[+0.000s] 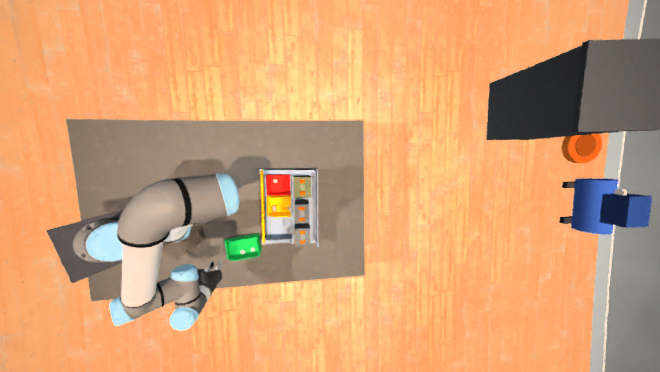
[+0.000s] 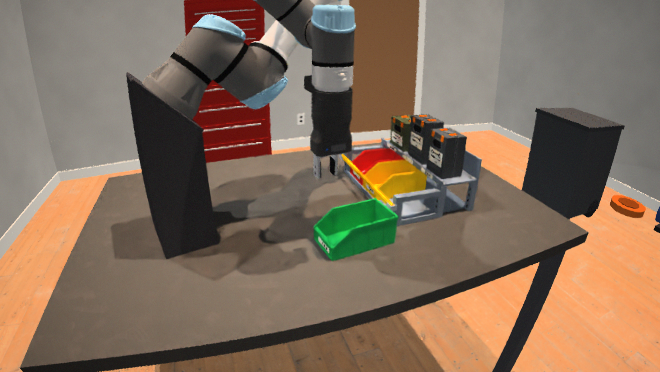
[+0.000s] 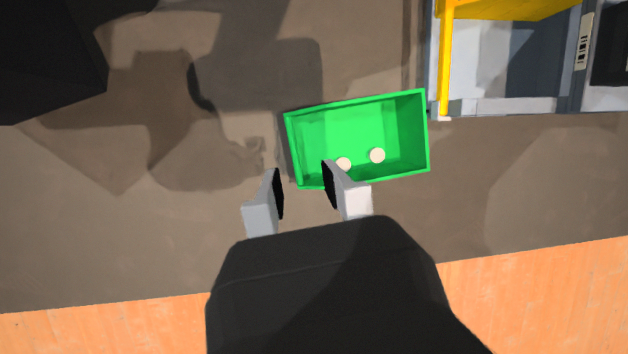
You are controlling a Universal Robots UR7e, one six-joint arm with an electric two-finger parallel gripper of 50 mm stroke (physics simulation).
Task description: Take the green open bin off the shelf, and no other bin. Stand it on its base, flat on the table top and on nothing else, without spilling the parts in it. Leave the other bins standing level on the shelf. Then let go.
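Places are measured from the arm's base along level axes (x up, y ahead, z left), in metres.
Pixels of known places: gripper, between the fingertips: (image 1: 216,263) (image 2: 325,174) (image 3: 302,179); arm's base, origin of its link: (image 2: 167,101).
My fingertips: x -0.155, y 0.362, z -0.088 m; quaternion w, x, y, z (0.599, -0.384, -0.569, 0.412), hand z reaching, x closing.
For each thing: its middle in the pictures, then the offset to it from my fingertips. Level surfaces: height alone.
- green open bin, middle of its body: (image 3: 352,141) (image 2: 355,228) (image 1: 242,247) dx -0.154, dy +0.073, dz +0.034 m
- table top, height of its surface: dx -0.191 m
- red bin, middle of its body: (image 2: 379,165) (image 1: 283,184) dx -0.148, dy +0.197, dz +0.409 m
- yellow bin, middle of its body: (image 2: 394,178) (image 1: 283,205) dx -0.148, dy +0.226, dz +0.301 m
- yellow bar, middle of its body: (image 2: 364,177) (image 1: 262,206) dx -0.132, dy +0.125, dz +0.274 m
The green open bin (image 1: 243,247) (image 2: 356,230) (image 3: 357,137) stands upright, flat on the table top (image 1: 330,150) (image 2: 200,310) (image 3: 125,240), beside the near front corner of the shelf. Two round pale parts (image 3: 360,159) lie in it. My gripper (image 1: 215,266) (image 2: 325,175) (image 3: 302,179) is open and empty, raised above the table and apart from the bin. The red bin (image 1: 277,184) (image 2: 376,161) and the yellow bin (image 1: 279,206) (image 2: 397,176) sit side by side on the shelf (image 1: 317,220) (image 2: 419,192) (image 3: 515,106) and look level.
Several dark boxes with orange marks (image 1: 302,212) (image 2: 446,152) stand on the shelf's raised rear tier. A yellow bar (image 1: 262,205) (image 2: 367,181) (image 3: 445,65) runs along its front. The arm's dark slanted mount (image 2: 170,175) stands on the table at the left. The front table edge (image 2: 310,327) lies beyond the bin.
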